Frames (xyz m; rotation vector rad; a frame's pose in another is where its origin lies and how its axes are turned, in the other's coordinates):
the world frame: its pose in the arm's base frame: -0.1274 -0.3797 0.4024 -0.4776 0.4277 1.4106
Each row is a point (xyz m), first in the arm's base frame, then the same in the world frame.
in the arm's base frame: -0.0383 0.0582 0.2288
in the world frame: 0.4679 -0.0357 0.0982
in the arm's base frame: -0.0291 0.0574 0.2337
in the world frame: 0.4656 -0.0452 0.1019
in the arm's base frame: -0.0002 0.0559 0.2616
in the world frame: 0.4523 -0.0758 0.1243
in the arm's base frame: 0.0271 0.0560 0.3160
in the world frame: 0.4255 -0.1063 0.1697
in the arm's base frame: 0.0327 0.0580 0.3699
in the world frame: 0.3981 -0.1151 0.2157
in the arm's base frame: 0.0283 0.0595 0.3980
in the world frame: 0.3834 -0.1123 0.2399
